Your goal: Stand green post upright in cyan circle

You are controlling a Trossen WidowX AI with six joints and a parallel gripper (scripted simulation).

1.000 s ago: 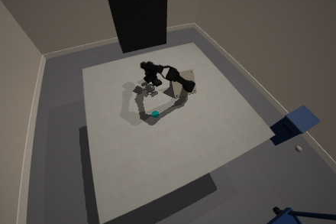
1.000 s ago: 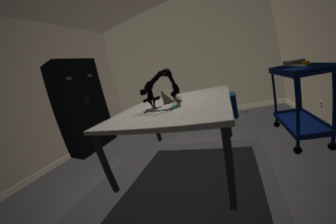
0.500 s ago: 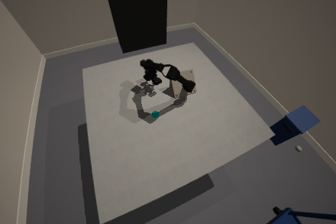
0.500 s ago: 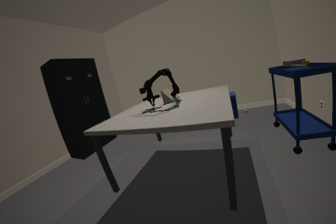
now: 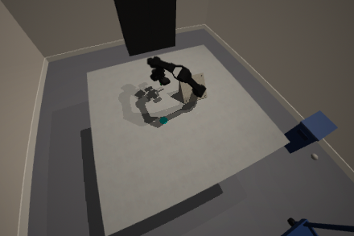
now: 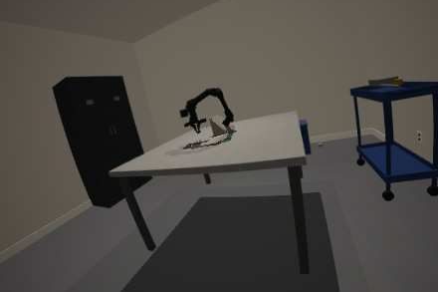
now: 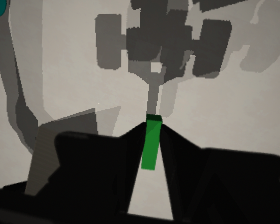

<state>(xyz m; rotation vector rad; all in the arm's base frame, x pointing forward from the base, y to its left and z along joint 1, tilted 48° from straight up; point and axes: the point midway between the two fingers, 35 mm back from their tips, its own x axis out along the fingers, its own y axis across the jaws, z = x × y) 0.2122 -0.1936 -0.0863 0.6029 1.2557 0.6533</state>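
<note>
My gripper tip is now 28 cm to the right of the cyan circle, 12 cm short of it and 7 cm above it. From my gripper tip the other things lie so: green post (2 cm behind).
</note>
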